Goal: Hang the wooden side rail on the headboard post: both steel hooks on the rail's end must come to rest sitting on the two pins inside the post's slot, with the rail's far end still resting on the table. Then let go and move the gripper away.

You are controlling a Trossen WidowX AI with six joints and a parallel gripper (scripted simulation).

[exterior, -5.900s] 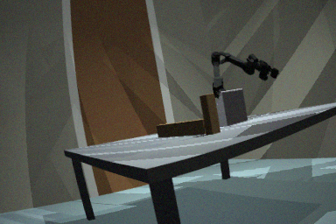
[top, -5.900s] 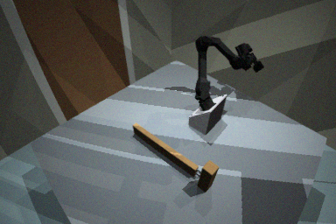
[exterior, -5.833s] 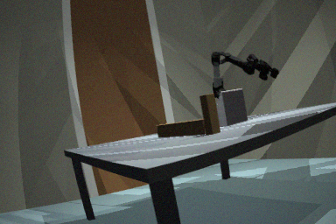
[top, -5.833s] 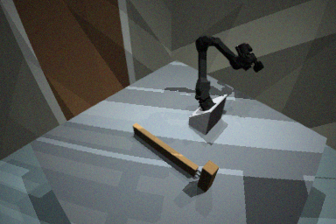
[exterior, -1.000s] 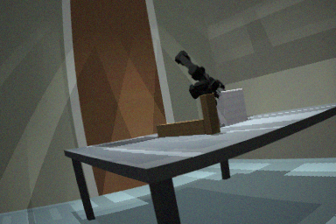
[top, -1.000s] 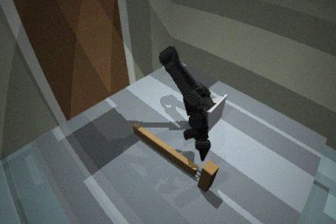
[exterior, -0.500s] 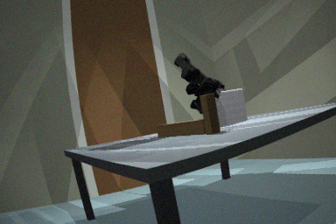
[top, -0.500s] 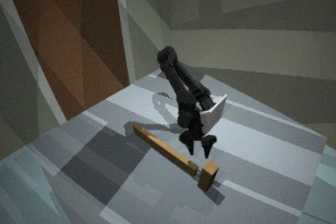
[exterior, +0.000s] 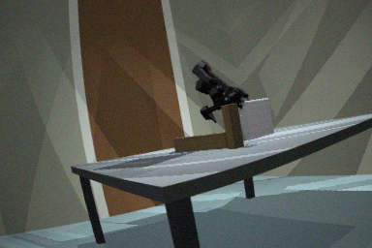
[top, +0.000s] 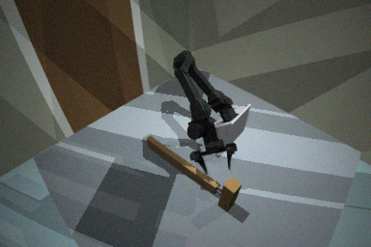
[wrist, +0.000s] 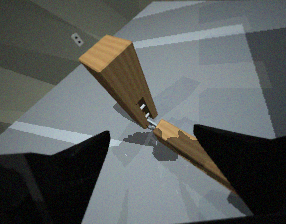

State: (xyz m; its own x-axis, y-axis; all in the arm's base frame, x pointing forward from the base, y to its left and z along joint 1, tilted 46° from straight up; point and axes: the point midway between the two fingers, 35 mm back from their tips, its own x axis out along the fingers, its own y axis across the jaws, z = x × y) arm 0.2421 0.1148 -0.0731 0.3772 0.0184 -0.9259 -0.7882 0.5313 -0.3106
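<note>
Right now my gripper tip is 90 mm to the right of the headboard post, 50 mm above it and 20 mm short of it.
</note>
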